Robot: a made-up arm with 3 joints. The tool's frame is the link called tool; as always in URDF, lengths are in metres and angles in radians. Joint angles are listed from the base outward.
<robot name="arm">
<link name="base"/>
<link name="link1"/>
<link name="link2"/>
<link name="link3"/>
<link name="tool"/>
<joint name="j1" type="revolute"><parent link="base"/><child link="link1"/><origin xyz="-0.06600 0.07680 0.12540"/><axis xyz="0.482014 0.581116 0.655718"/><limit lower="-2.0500" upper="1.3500"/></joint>
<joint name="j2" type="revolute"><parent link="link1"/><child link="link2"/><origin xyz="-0.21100 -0.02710 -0.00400"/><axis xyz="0 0 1"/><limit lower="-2.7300" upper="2.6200"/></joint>
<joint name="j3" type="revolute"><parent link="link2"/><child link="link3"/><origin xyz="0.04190 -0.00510 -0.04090"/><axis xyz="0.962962 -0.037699 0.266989"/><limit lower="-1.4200" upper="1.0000"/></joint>
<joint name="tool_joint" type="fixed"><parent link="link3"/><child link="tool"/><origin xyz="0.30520 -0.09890 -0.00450" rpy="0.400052 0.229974 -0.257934"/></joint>
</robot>
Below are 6 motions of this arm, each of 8 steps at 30 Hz.
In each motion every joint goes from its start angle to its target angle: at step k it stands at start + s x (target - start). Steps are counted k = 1, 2, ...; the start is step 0. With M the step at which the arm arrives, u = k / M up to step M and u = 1 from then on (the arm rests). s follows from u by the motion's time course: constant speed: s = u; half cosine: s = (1 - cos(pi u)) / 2; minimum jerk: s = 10 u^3 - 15 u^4 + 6 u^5.
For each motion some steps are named. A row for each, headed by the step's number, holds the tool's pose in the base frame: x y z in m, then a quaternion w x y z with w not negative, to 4 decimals.
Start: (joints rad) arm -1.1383 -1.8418 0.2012
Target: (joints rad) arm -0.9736 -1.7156 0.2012
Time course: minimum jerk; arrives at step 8
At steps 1, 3, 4, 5, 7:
1: -0.5189 -0.0105 -0.1177 0.1305 0.2900 -0.6045 -0.7304
3: -0.5202 -0.0264 -0.0999 0.1613 0.2888 -0.5905 -0.7361
4: -0.5200 -0.0404 -0.0848 0.1879 0.2879 -0.5777 -0.7403
5: -0.5186 -0.0547 -0.0702 0.2144 0.2872 -0.5644 -0.7436
7: -0.5154 -0.0713 -0.0539 0.2446 0.2865 -0.5484 -0.7465

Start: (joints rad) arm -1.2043 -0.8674 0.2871
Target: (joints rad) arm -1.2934 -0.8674 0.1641
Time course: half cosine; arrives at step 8
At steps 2, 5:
2: -0.3408 -0.1501 0.1213 0.5601 0.2059 -0.5636 -0.5713
5: -0.3548 -0.1375 0.1170 0.5365 0.1823 -0.5691 -0.5959

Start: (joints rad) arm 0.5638 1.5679 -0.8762
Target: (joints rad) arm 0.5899 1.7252 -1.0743
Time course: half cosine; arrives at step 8
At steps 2, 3, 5, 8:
2: -0.2092 0.2993 0.2843 0.7819 0.0739 -0.0899 0.6125
3: -0.2164 0.2963 0.2915 0.7773 0.0724 -0.1062 0.6159
5: -0.2336 0.2879 0.3085 0.7658 0.0702 -0.1450 0.6226
8: -0.2473 0.2797 0.3220 0.7560 0.0700 -0.1765 0.6264

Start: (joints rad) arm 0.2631 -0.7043 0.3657
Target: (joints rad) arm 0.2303 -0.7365 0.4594
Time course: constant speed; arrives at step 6
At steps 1, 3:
1: -0.0136 -0.2141 0.0083 0.8338 0.4161 0.0963 -0.3499
3: -0.0155 -0.2151 0.0088 0.8281 0.4286 0.0870 -0.3506

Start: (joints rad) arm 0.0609 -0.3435 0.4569
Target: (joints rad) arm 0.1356 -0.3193 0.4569
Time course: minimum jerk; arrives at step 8
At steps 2, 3, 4, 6, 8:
2: 0.0457 -0.1158 0.0368 0.8736 0.4340 0.0798 -0.2050
3: 0.0473 -0.1130 0.0348 0.8732 0.4356 0.0864 -0.2008
4: 0.0493 -0.1092 0.0322 0.8726 0.4375 0.0949 -0.1954
6: 0.0526 -0.1024 0.0276 0.8712 0.4410 0.1100 -0.1856
8: 0.0534 -0.1006 0.0265 0.8708 0.4418 0.1139 -0.1831

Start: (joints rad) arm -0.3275 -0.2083 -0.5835
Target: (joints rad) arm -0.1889 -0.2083 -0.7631
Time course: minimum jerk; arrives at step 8
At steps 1, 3, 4, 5, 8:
1: -0.0398 -0.1585 0.1834 0.8881 -0.0934 -0.0675 -0.4450
3: -0.0357 -0.1582 0.1838 0.8886 -0.1107 -0.0554 -0.4417
4: -0.0320 -0.1578 0.1841 0.8888 -0.1258 -0.0453 -0.4383
5: -0.0282 -0.1573 0.1844 0.8889 -0.1411 -0.0355 -0.4343
8: -0.0233 -0.1564 0.1848 0.8888 -0.1599 -0.0241 -0.4289

